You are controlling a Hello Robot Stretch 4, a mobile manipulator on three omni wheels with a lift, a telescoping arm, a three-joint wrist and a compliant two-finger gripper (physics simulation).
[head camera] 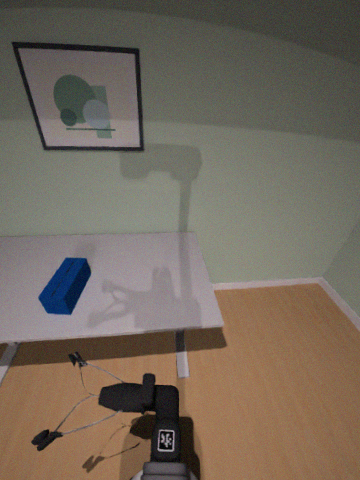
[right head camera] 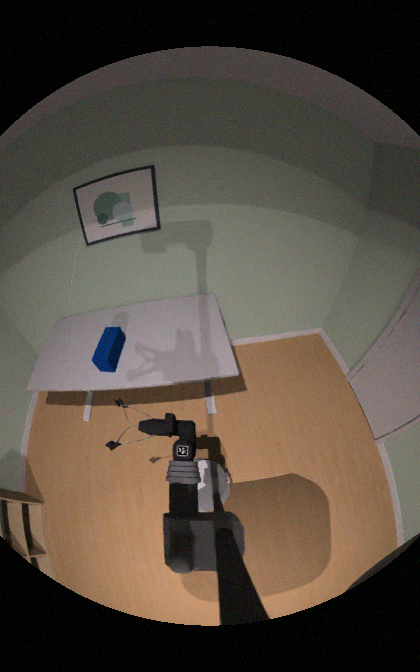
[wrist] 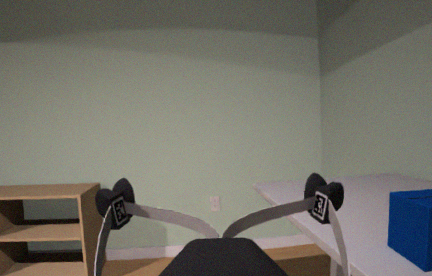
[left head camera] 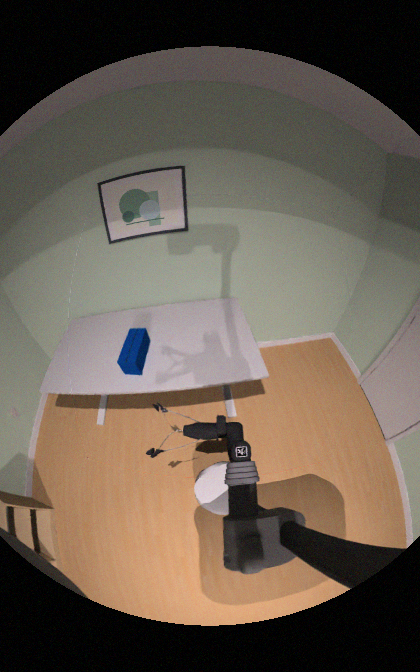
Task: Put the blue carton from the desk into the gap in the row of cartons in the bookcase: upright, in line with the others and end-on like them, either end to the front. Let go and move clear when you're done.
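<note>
The blue carton [head camera: 64,287] [left head camera: 132,352] [right head camera: 108,350] [wrist: 412,227] lies lengthwise on the left part of the white desk [head camera: 150,250] [left head camera: 90,350] [right head camera: 65,350] [wrist: 365,215], slanting away from the front edge. In the wrist view its near part shows at the right edge. My gripper [head camera: 61,399] [left head camera: 157,430] [right head camera: 117,423] [wrist: 220,200] is open and empty, its fingers wide apart. It is off the desk's front edge, pointing left along it, with the carton to its side and beyond the edge. The row of cartons with its gap does not show.
A low wooden shelf unit [left head camera: 25,501] [right head camera: 20,496] [wrist: 45,190] stands at the left. The desk has a leg [head camera: 182,357] [left head camera: 229,400] [right head camera: 210,397] near its right end. A door [left head camera: 395,385] [right head camera: 390,375] is at the right. A framed picture [head camera: 90,100] hangs above the desk.
</note>
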